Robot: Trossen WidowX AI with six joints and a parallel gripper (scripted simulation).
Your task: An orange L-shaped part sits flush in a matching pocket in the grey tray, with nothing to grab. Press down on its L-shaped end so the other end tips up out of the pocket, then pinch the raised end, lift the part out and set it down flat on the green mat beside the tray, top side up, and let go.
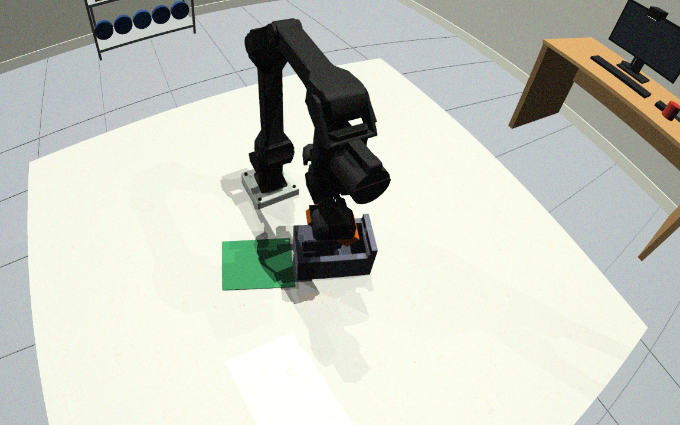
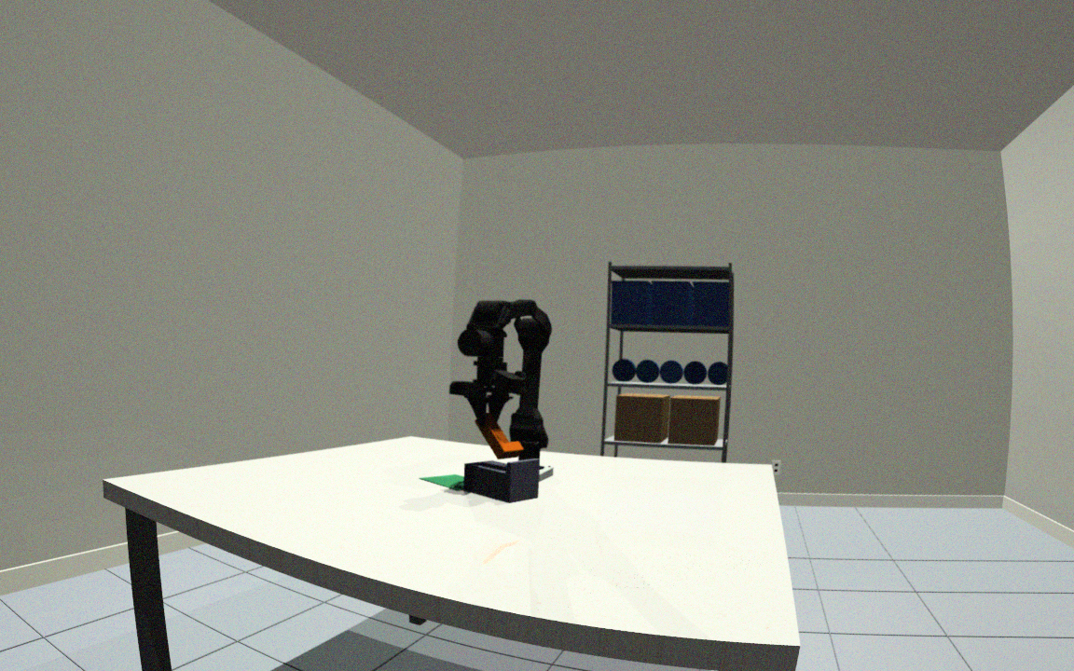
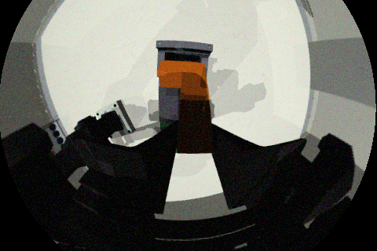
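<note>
Right now the green mat is 50 mm behind my gripper tip, 110 mm to the right of it and 170 mm below it. Also, from my gripper tip: orange L-shaped part: 10 mm behind, 40 mm to the left, 30 mm below.
</note>
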